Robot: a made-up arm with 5 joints.
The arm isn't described. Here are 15 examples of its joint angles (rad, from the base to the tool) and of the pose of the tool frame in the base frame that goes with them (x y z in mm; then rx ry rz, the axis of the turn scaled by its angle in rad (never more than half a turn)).
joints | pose
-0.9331 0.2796 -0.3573 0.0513 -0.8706 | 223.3 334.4 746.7 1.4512 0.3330 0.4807
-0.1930 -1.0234 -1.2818 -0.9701 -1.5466 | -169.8 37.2 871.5 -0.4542 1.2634 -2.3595
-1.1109 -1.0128 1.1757 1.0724 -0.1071 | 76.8 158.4 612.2 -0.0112 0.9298 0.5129
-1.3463 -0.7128 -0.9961 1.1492 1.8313 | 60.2 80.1 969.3 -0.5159 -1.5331 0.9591
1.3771 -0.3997 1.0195 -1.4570 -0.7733 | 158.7 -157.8 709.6 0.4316 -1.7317 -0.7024
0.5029 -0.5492 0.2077 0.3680 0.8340 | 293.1 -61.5 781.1 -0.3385 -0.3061 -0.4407
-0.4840 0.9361 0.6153 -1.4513 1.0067 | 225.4 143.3 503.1 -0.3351 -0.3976 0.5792
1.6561 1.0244 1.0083 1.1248 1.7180 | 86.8 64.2 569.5 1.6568 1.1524 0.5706
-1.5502 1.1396 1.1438 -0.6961 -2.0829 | 20.5 52.0 489.2 0.6302 1.0286 -0.9876
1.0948 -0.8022 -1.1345 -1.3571 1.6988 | 10.9 174.9 929.4 1.1766 1.6172 0.8019
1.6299 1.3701 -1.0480 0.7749 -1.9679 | 93.4 -318.0 518.1 -1.4742 1.1760 1.7316
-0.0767 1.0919 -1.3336 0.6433 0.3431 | 437.7 97.4 656.3 0.2175 0.0041 -0.0179
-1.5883 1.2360 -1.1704 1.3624 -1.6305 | 7.9 357.0 564.1 0.4837 1.1704 -0.4716
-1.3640 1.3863 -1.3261 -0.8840 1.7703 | 126.7 403.0 676.1 -0.2883 -1.6624 0.7785
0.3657 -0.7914 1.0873 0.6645 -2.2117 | 252.3 4.4 630.1 2.3117 -0.2783 -1.9529
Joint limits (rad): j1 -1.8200..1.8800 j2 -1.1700..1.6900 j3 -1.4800..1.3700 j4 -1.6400..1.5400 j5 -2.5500..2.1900
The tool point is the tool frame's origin. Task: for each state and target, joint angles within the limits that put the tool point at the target. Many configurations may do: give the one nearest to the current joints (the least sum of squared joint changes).
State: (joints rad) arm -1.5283 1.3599 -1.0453 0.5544 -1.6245
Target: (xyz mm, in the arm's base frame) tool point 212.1 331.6 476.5
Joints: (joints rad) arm -0.9653 1.5465 -1.0573 0.4879 -1.6553
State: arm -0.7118 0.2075 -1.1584 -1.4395 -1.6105
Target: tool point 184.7 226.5 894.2
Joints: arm -0.7991 0.4565 -1.0028 -1.4435 -1.6056
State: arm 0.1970 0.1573 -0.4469 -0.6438 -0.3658
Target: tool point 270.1 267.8 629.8
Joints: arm -0.6983 0.3680 0.1798 -0.5361 -0.3871
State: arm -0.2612 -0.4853 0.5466 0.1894 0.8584
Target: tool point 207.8 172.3 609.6
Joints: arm -0.6394 -0.3883 0.8290 0.3123 0.8207
